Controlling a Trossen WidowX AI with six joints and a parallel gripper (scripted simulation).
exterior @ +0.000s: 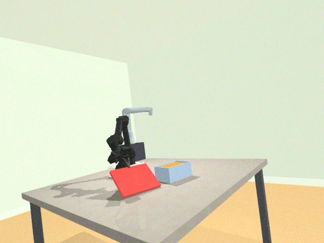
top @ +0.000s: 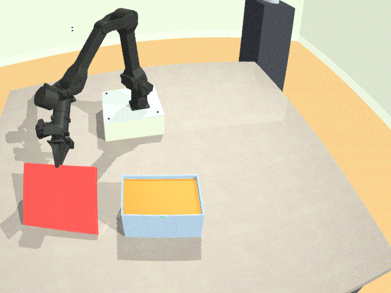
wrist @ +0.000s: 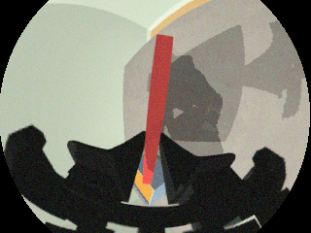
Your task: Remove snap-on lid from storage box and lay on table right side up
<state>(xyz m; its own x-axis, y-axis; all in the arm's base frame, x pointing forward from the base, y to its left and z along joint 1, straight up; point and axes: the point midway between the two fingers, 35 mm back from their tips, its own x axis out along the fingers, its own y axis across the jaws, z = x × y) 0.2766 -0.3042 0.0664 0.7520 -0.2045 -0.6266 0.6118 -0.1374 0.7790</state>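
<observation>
Now: the red lid 60 mm ahead of my gripper tip, 50 mm below it and 20 mm to the right of it. The rest, counted from my gripper tip: storage box 270 mm to the left, 130 mm ahead, 70 mm below.
</observation>
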